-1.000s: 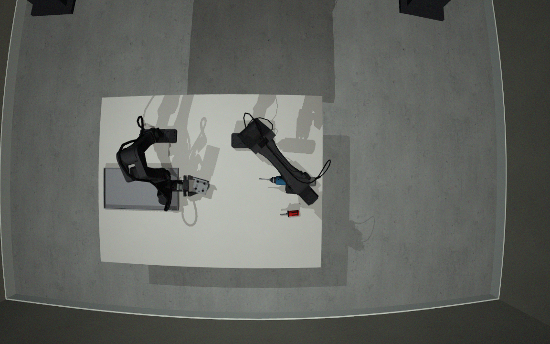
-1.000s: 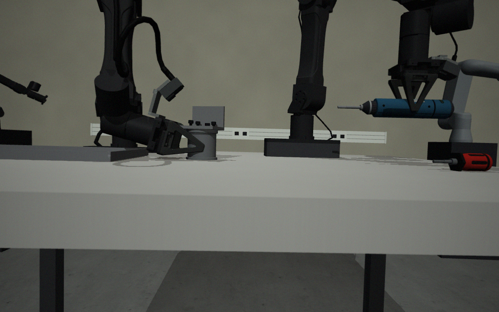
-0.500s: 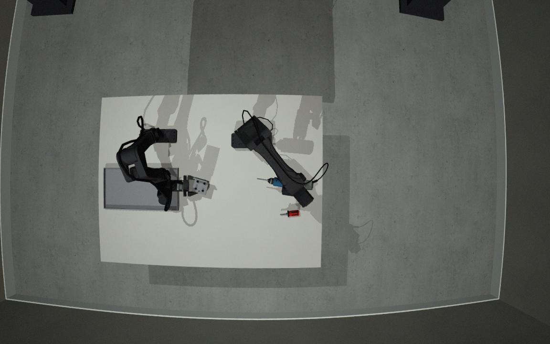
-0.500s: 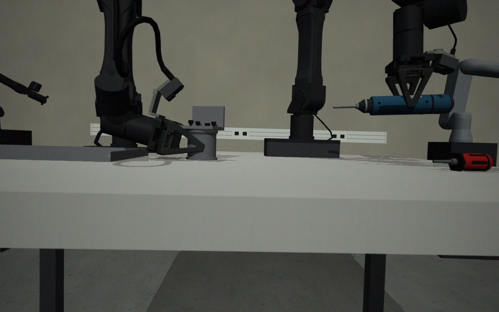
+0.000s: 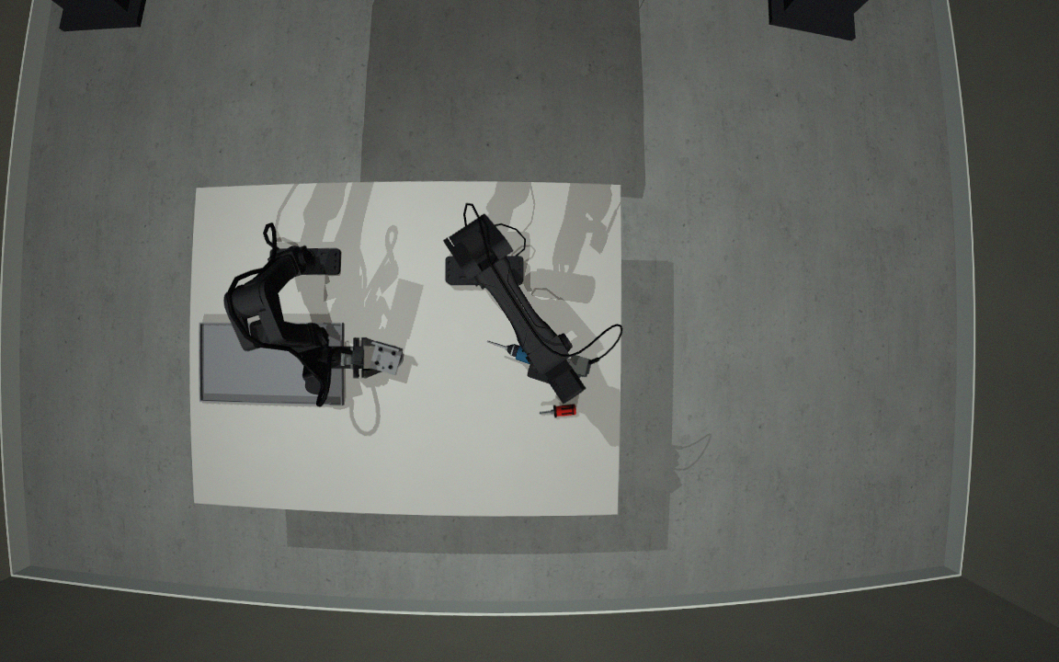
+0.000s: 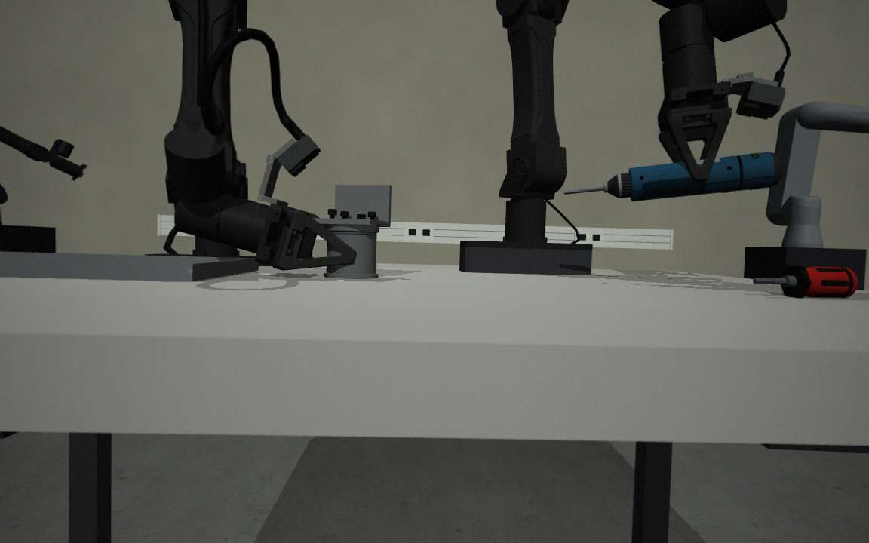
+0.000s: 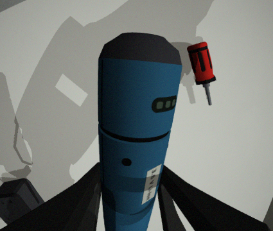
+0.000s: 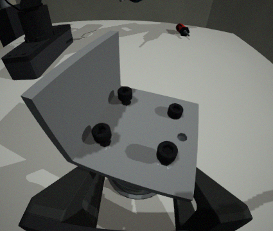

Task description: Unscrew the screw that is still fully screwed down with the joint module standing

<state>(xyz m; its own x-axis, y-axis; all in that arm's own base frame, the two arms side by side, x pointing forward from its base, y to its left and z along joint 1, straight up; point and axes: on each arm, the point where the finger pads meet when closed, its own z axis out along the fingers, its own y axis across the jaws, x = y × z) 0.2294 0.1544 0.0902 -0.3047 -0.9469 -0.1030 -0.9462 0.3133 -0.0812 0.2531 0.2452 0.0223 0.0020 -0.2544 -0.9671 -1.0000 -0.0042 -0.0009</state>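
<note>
Now: the joint module right at my right hand. Round my right hand: flat grey plate 40 mm ahead, 340 mm to the right, 20 mm below; grey l-shaped bracket 50 mm above; screwdriver bit 50 mm behind, 280 mm to the left, 90 mm above.
</note>
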